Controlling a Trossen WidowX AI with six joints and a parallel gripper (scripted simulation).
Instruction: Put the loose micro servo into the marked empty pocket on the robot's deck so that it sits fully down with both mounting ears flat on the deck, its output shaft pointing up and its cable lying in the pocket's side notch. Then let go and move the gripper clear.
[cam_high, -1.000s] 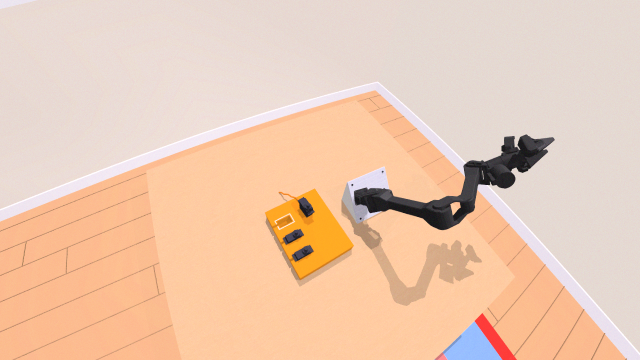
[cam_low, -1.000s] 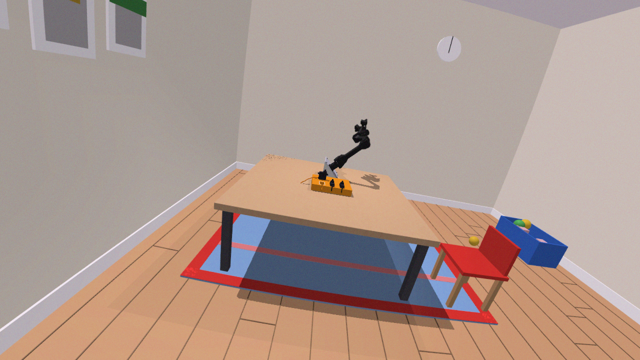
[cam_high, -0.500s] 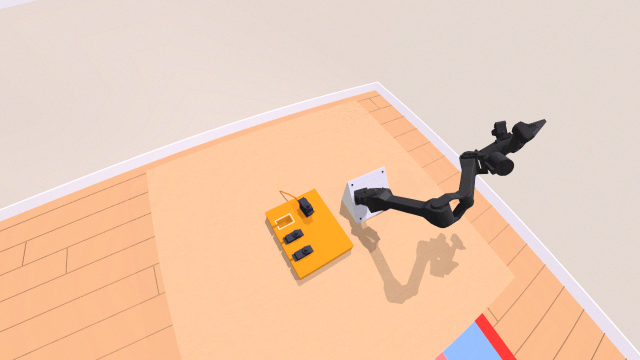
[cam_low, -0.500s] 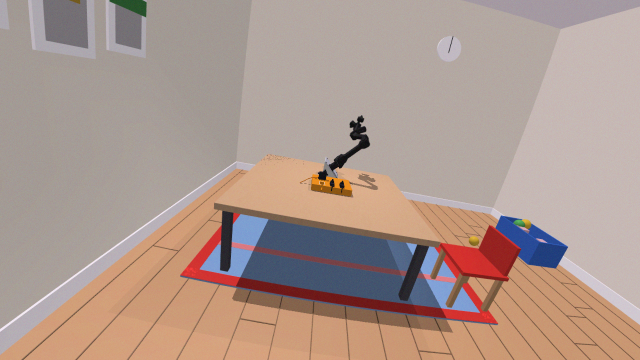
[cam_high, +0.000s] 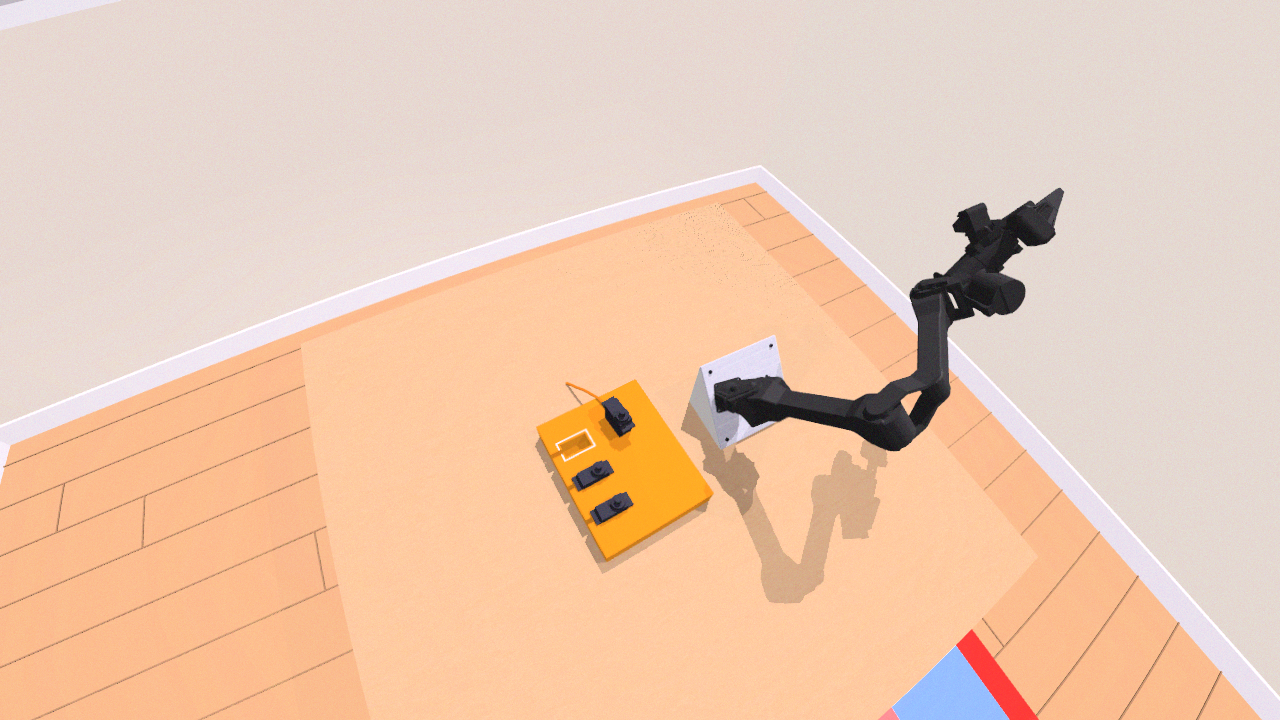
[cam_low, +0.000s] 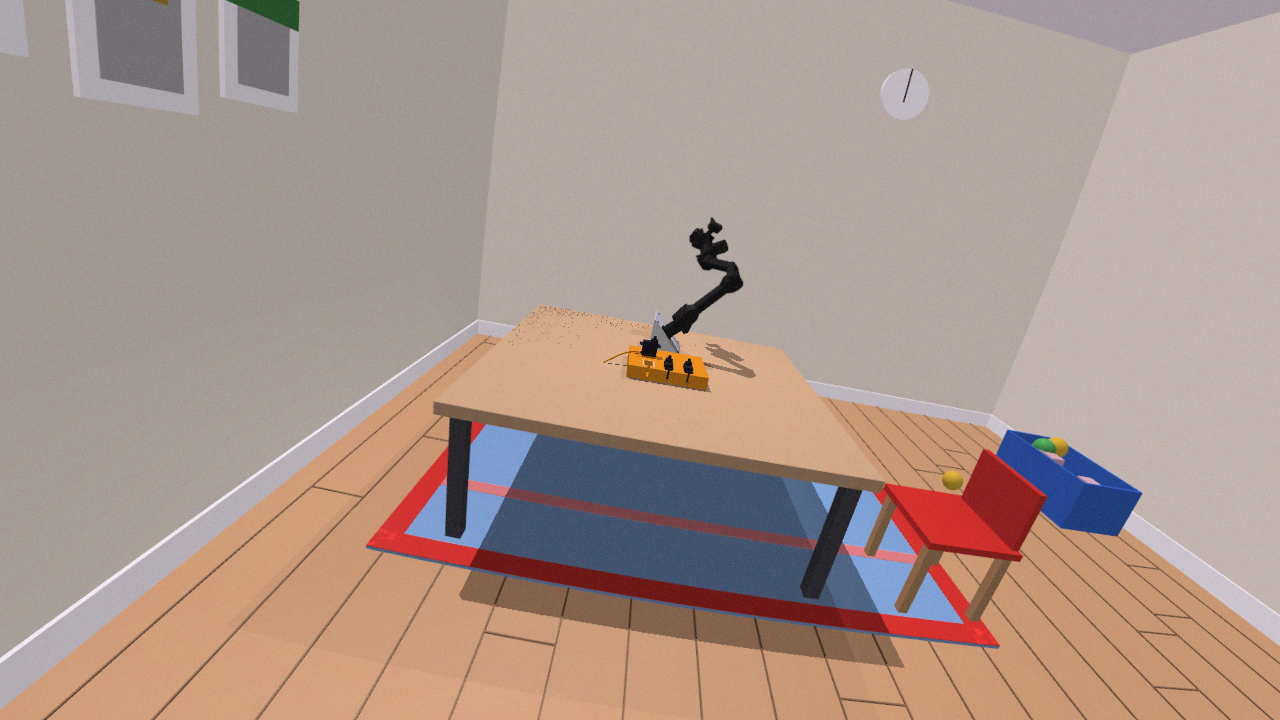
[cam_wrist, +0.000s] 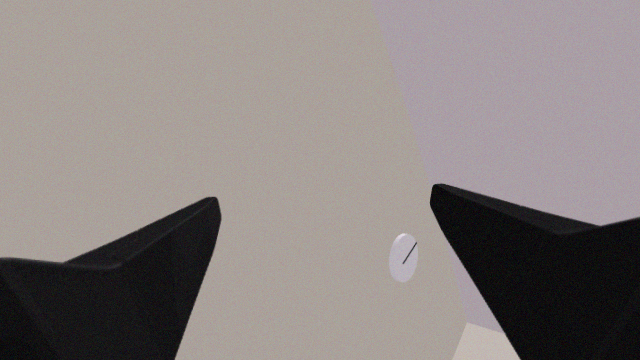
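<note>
Now: gripper tip 670 mm short of the orange deck, 540 mm above it and 20 mm to the left of it.
</note>
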